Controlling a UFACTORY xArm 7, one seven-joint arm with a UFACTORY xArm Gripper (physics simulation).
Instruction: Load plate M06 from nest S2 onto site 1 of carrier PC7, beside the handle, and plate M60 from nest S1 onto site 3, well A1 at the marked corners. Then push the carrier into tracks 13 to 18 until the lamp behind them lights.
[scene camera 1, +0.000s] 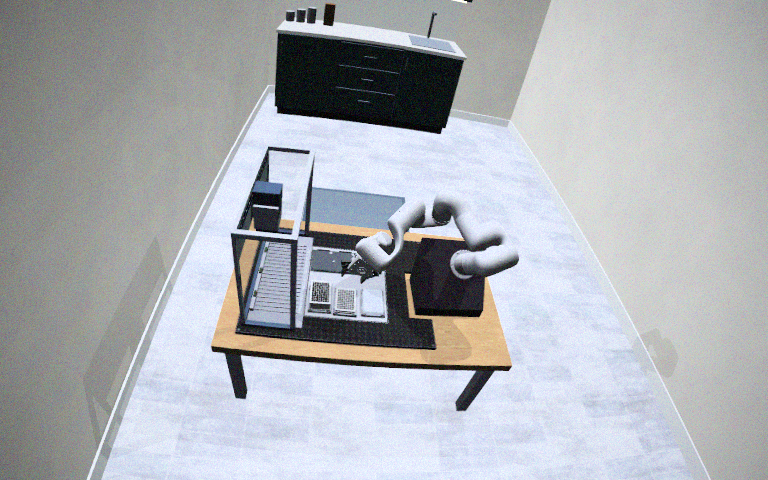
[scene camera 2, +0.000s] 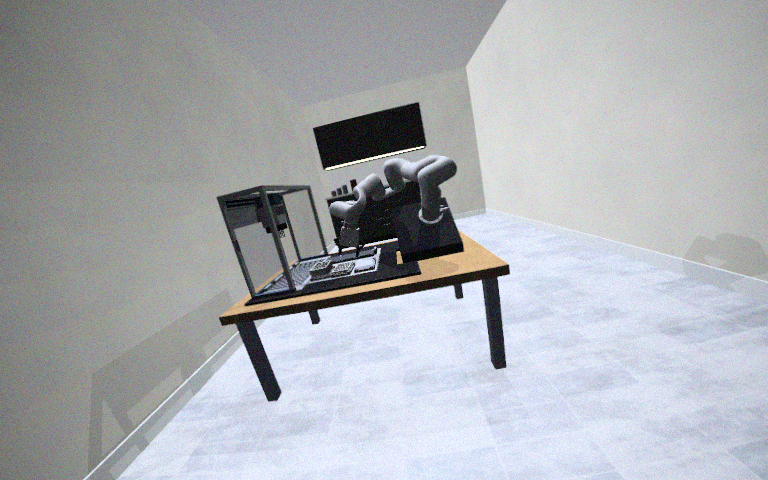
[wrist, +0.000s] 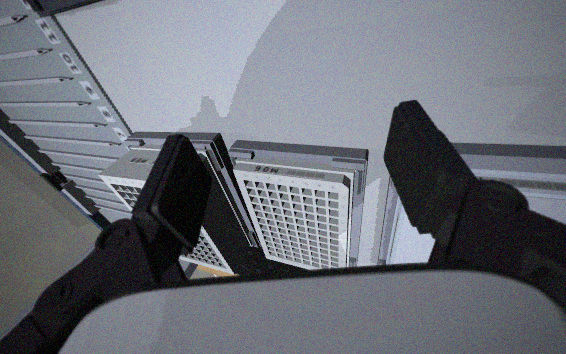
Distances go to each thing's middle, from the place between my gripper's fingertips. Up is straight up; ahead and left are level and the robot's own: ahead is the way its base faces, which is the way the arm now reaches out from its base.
Right now the dark carrier plate (scene camera 1: 322, 260) is 10 mm ahead of my hand, 130 mm to the right of it and 40 mm below it. Round my hand: white plate (wrist: 535, 185) 80 mm behind, 110 mm to the left, 30 mm below; glass enclosure (scene camera 1: 264, 267) 320 mm ahead, 60 mm to the right, 190 mm above.
